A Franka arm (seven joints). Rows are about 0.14 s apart.
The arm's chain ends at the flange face. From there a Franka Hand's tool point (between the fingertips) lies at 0.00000 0.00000 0.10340 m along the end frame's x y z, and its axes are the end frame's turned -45 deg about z.
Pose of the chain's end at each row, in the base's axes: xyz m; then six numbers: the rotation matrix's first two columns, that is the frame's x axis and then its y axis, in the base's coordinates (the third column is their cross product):
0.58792, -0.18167, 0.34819, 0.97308, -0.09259, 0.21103, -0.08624, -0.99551, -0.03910
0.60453, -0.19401, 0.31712, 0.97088, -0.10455, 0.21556, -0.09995, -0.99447, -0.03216
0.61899, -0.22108, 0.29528, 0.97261, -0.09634, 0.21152, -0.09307, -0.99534, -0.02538
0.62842, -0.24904, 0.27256, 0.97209, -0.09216, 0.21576, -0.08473, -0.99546, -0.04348
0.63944, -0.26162, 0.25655, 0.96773, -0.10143, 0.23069, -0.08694, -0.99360, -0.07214
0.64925, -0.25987, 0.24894, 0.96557, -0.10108, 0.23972, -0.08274, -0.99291, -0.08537
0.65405, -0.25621, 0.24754, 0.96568, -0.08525, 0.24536, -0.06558, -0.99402, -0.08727
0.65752, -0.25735, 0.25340, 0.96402, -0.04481, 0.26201, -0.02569, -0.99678, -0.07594
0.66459, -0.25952, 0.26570, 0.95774, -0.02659, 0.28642, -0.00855, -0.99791, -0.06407
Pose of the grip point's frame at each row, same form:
0.61002, -0.17962, 0.24720, 0.74905, 0.63846, 0.17687, 0.62709, -0.76940, 0.12157
0.62704, -0.19301, 0.21621, 0.75719, 0.62927, 0.17516, 0.61584, -0.77712, 0.12968
0.64101, -0.22056, 0.19425, 0.75355, 0.63569, 0.16751, 0.62193, -0.77193, 0.13162
0.65104, -0.24656, 0.17169, 0.74728, 0.63873, 0.18331, 0.62746, -0.76906, 0.12182
0.66390, -0.25648, 0.15622, 0.74576, 0.63086, 0.21413, 0.62281, -0.77430, 0.11211
0.67475, -0.25340, 0.14894, 0.74127, 0.63062, 0.22987, 0.62426, -0.77357, 0.10914
0.68004, -0.24916, 0.14771, 0.72921, 0.64260, 0.23520, 0.63647, -0.76316, 0.11179
0.68488, -0.25048, 0.15392, 0.69983, 0.67314, 0.23897, 0.66350, -0.73652, 0.13157
0.69432, -0.25343, 0.16685, 0.68327, 0.68683, 0.24783, 0.67118, -0.72443, 0.15723

